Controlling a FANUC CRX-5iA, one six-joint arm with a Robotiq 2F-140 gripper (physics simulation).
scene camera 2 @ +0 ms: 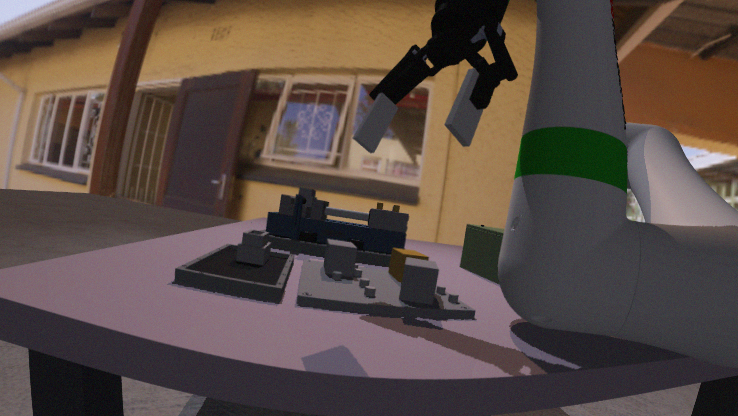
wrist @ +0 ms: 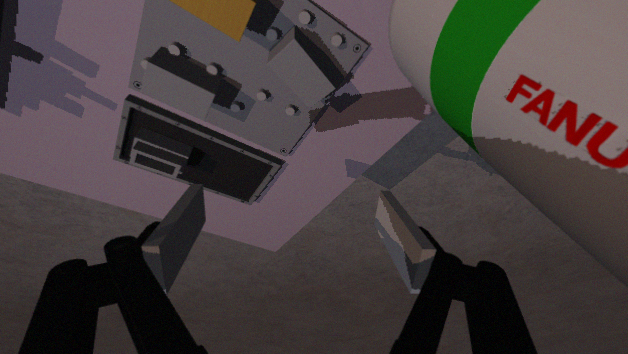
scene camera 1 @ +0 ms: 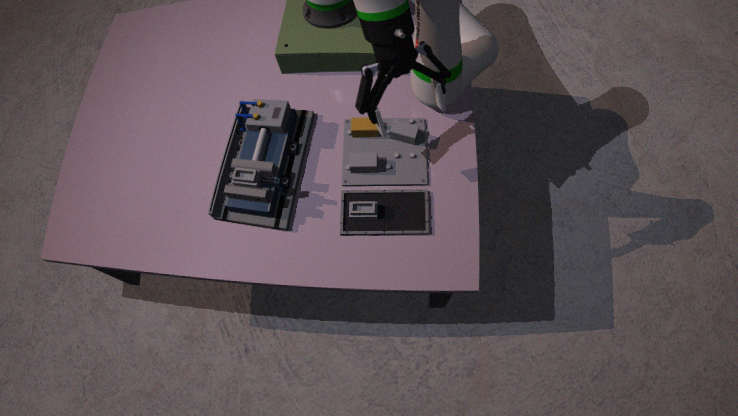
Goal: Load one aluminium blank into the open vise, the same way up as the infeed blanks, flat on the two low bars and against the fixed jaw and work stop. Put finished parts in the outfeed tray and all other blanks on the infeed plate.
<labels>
my gripper: scene camera 2; wrist 293, 205; scene camera 1
same spot on my gripper: [scene camera 2: 476, 91] = [scene camera 1: 442, 90]
</labels>
